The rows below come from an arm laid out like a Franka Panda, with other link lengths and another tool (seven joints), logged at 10 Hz.
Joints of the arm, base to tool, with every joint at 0 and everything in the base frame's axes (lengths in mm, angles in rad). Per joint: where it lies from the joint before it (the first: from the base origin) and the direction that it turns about. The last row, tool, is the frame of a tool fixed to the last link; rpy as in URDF.
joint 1: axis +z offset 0 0 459.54
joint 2: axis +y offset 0 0 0
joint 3: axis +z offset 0 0 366.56
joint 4: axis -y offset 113.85 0 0
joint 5: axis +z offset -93.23 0 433.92
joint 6: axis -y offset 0 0 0
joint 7: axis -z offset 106.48 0 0
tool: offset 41 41 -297.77 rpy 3.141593 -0.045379 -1.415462
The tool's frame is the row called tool.
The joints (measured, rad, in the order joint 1, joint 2, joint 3, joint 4, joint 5, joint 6, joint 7), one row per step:
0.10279, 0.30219, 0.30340, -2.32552, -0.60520, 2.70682, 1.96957
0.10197, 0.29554, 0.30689, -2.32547, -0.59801, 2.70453, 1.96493
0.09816, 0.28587, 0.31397, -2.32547, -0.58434, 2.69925, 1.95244
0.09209, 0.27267, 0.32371, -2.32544, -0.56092, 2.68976, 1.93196
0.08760, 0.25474, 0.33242, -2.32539, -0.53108, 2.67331, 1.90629
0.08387, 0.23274, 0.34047, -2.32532, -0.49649, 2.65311, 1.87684
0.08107, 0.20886, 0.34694, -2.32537, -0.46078, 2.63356, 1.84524
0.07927, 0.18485, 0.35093, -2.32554, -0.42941, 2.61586, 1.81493
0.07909, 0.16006, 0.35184, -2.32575, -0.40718, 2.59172, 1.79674
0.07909, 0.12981, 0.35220, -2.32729, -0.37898, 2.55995, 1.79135
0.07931, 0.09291, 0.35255, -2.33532, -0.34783, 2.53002, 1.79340
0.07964, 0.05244, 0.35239, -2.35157, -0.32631, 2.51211, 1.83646
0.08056, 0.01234, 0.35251, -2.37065, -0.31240, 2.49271, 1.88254
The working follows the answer.
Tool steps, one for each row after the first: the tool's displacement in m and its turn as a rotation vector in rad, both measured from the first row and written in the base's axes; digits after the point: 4 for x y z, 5 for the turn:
0.0007, 0.0016, 0.0042, 0.00214, -0.00292, 0.00037
0.0015, 0.0032, 0.0099, 0.00453, -0.00452, 0.00271
0.0022, 0.0045, 0.0172, 0.00757, -0.00371, 0.00409
0.0025, 0.0047, 0.0264, 0.00771, -0.00088, 0.00456
0.0027, 0.0045, 0.0374, 0.00738, 0.00239, 0.00458
0.0029, 0.0042, 0.0495, 0.00822, 0.00449, 0.00588
0.0035, 0.0035, 0.0618, 0.00869, 0.00439, 0.00894
0.0033, 0.0000, 0.0737, 0.00266, 0.00495, 0.00516
0.0010, -0.0061, 0.0870, -0.00181, 0.00805, -0.01725
-0.0040, -0.0128, 0.1013, -0.00282, 0.00992, -0.04789
-0.0107, -0.0212, 0.1155, 0.00413, 0.00038, -0.10890
-0.0196, -0.0301, 0.1276, 0.00556, -0.00818, -0.16670

Tool pose at each row, in the base's axes (x y z in m, rotation vector in rad; rounded; the steps above come from the unrounded poses):
0.6517, 0.2439, 0.1784, -1.00182, 2.83713, -0.24373
0.6524, 0.2455, 0.1826, -1.00075, 2.83396, -0.24187
0.6532, 0.2472, 0.1883, -1.00289, 2.83080, -0.23889
0.6539, 0.2485, 0.1956, -1.00455, 2.83025, -0.23401
0.6542, 0.2487, 0.2048, -1.00632, 2.83248, -0.23254
0.6544, 0.2484, 0.2158, -1.00774, 2.83544, -0.23159
0.6546, 0.2481, 0.2279, -1.01024, 2.83642, -0.22934
0.6552, 0.2474, 0.2402, -1.01436, 2.83450, -0.22840
0.6550, 0.2439, 0.2521, -1.01050, 2.83816, -0.23724
0.6527, 0.2379, 0.2654, -0.98128, 2.85437, -0.24456
0.6477, 0.2311, 0.2797, -0.93906, 2.87308, -0.24819
0.6410, 0.2227, 0.2939, -0.84761, 2.89490, -0.24802
0.6321, 0.2138, 0.3060, -0.76162, 2.91438, -0.25488

